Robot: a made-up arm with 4 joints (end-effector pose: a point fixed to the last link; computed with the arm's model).
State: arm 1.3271 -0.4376 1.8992 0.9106
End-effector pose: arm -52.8 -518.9 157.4 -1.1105 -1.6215 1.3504
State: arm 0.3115 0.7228 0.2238 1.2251
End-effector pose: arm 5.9 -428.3 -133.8 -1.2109 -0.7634 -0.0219
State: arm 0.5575 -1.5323 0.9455 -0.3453
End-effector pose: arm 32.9 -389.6 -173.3 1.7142 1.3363 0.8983
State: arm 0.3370 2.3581 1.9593 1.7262
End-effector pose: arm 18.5 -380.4 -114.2 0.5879 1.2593 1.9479
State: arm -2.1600 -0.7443 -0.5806 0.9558
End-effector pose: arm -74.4 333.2 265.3 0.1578 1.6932 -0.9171
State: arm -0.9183 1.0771 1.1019 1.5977
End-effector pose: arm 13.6 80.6 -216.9 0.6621 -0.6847 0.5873
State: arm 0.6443 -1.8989 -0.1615 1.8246
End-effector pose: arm 0.6 -481.2 -182.1 0.5594 -1.2102 -2.5868
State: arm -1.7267 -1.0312 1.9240 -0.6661
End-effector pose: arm -23.2 352.9 168.7 -1.5365 -1.2143 -2.2723
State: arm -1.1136 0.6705 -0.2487 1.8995
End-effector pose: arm -6.5 113.7 -251.4 0.2929 0.3174 -0.6963
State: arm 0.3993 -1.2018 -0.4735 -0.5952
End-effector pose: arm 8.7 -385.9 -215.1 2.6301 -0.0801 1.2756
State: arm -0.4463 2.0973 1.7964 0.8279
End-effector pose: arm 35.1 -130.1 -213.5 1.3754 -0.5829 1.5913
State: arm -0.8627 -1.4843 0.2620 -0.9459
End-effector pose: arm 48.1 161.3 -202.5 -2.5308 0.2486 -0.8919
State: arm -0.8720 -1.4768 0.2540 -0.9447
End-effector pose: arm 47.5 164.7 -200.2 -2.5171 0.2500 -0.8862
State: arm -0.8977 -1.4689 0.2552 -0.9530
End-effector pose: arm 47.2 174.1 -193.3 -2.5001 0.2464 -0.8692
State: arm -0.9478 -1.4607 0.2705 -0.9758
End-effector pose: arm 47.4 191.8 -178.8 -2.4783 0.2350 -0.8362
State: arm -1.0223 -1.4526 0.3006 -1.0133
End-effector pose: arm 48.1 216.8 -155.4 -2.4514 0.2149 -0.7898
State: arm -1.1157 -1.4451 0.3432 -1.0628
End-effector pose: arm 49.2 245.7 -123.5 -2.4206 0.1869 -0.7361
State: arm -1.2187 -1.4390 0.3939 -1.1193
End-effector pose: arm 50.6 273.9 -85.2 -2.3888 0.1541 -0.6826
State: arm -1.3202 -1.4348 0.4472 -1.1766
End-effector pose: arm 52.0 297.7 -44.7 -2.3595 0.1205 -0.6355
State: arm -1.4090 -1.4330 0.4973 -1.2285
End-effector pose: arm 53.3 315.0 -7.4 -2.3367 0.0904 -0.5983
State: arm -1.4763 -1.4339 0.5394 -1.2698
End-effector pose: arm 54.4 325.8 21.9 -2.3231 0.0670 -0.5722
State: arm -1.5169 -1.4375 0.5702 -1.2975
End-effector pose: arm 55.5 331.3 39.9 -2.3201 0.0522 -0.5563
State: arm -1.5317 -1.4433 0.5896 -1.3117
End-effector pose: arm 56.3 333.0 46.6 -2.3268 0.0452 -0.5492
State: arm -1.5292 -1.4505 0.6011 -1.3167
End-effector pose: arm 57.0 332.6 45.6 -2.3398 0.0435 -0.5476
